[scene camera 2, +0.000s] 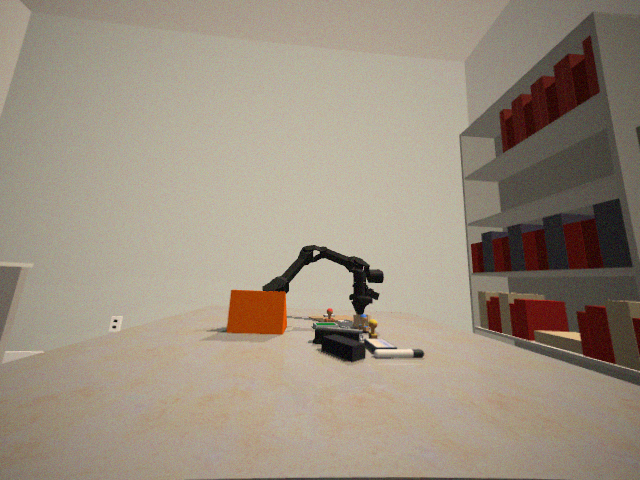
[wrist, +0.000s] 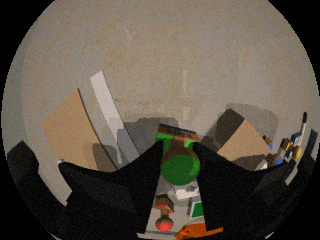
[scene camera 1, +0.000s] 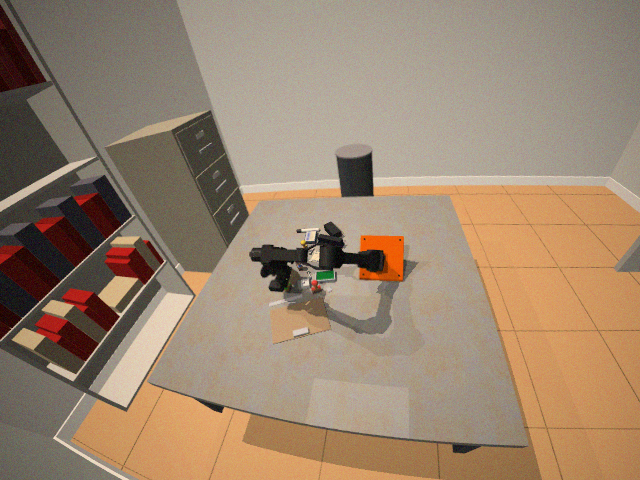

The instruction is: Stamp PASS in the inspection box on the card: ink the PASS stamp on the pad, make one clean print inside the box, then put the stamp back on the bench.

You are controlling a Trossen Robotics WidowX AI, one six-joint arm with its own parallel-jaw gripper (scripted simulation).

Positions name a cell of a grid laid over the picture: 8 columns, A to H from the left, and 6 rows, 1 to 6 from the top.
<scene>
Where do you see a clipboard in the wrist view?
B4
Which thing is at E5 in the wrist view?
A green-knobbed stamp.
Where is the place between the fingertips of my gripper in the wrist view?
E4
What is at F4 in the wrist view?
A brown box.
</scene>
